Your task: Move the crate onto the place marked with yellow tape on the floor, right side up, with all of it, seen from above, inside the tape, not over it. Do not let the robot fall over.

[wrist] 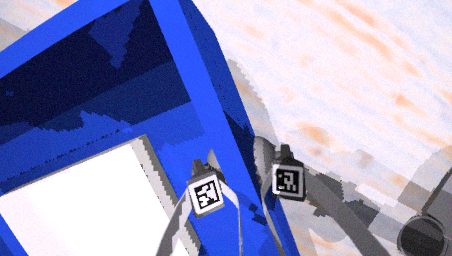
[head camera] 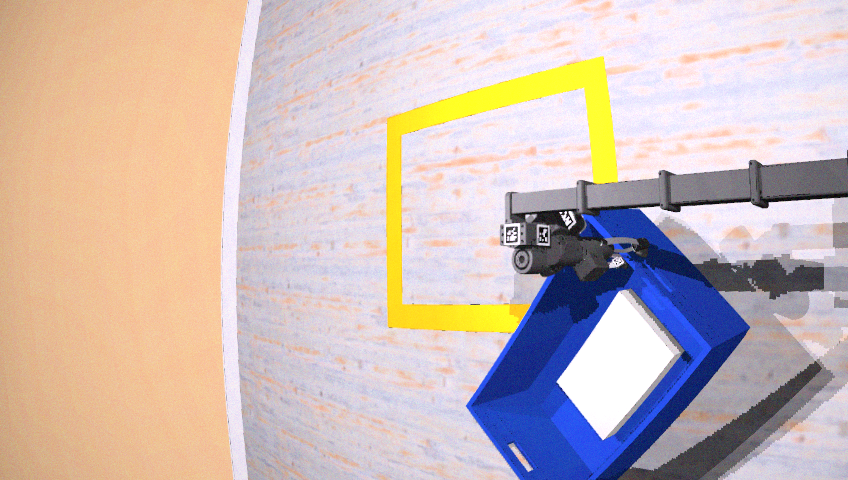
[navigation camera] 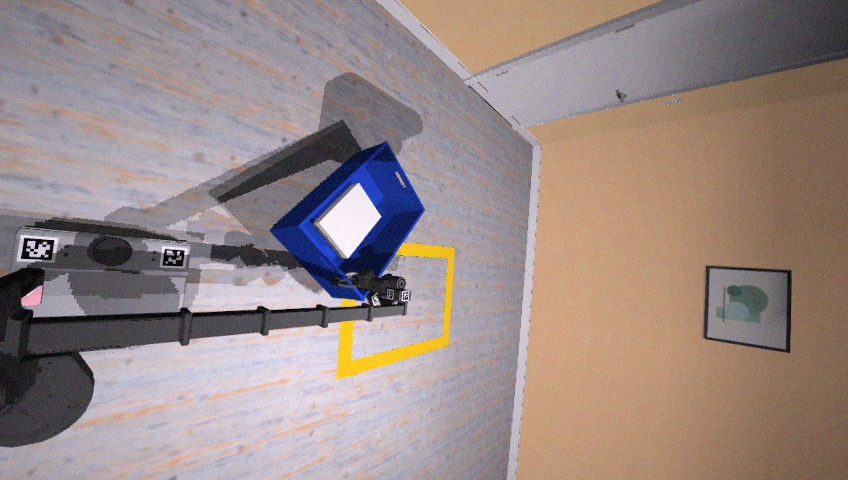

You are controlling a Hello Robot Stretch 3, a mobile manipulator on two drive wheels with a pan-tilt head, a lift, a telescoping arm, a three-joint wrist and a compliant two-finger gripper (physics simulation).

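Seen in the pictures: gripper, fingertip midpoint: (head camera: pixel 640 253) (navigation camera: pixel 336 277); robot's base, link origin: (navigation camera: pixel 113 250).
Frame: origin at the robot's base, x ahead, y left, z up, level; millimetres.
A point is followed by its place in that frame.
The blue crate (head camera: pixel 571 434) {y -929, x 415, z 20 mm} (navigation camera: pixel 410 208) {y -1088, x 328, z 144 mm} (wrist: pixel 187 75) is open side up and looks slightly tilted, its gripped end higher. It stands askew to the yellow tape rectangle (head camera: pixel 394 220) {y -1683, x -176, z 1 mm} (navigation camera: pixel 449 297) {y -1701, x -186, z 0 mm}, hiding one corner of it in the head view; most of the crate is outside the tape. A white block (head camera: pixel 618 368) {y -750, x 212, z 104 mm} (navigation camera: pixel 349 220) {y -746, x 208, z 105 mm} (wrist: pixel 90 215) lies inside the crate. My gripper (head camera: pixel 629 254) {y -638, x -39, z 222 mm} (navigation camera: pixel 343 281) {y -638, x -39, z 222 mm} (wrist: pixel 240 156) {y -638, x -39, z 222 mm} is shut on the crate's end wall, one finger inside and one outside. The crate's underside is hidden.
My extended arm (head camera: pixel 714 185) {y -317, x -106, z 580 mm} (navigation camera: pixel 226 328) {y -179, x -111, z 582 mm} passes over the tape's near side. My base (navigation camera: pixel 130 288) {y -45, x -91, z 160 mm} is at the left in the navigation camera view. A tan wall (head camera: pixel 119 237) {y -3010, x -143, z 698 mm} (navigation camera: pixel 612 356) {y -3004, x -622, z 840 mm} with a white baseboard (head camera: pixel 233 237) {y -2995, x -173, z 21 mm} stands beyond the tape. A framed picture (navigation camera: pixel 746 309) {y -2987, x -87, z 1658 mm} hangs there.
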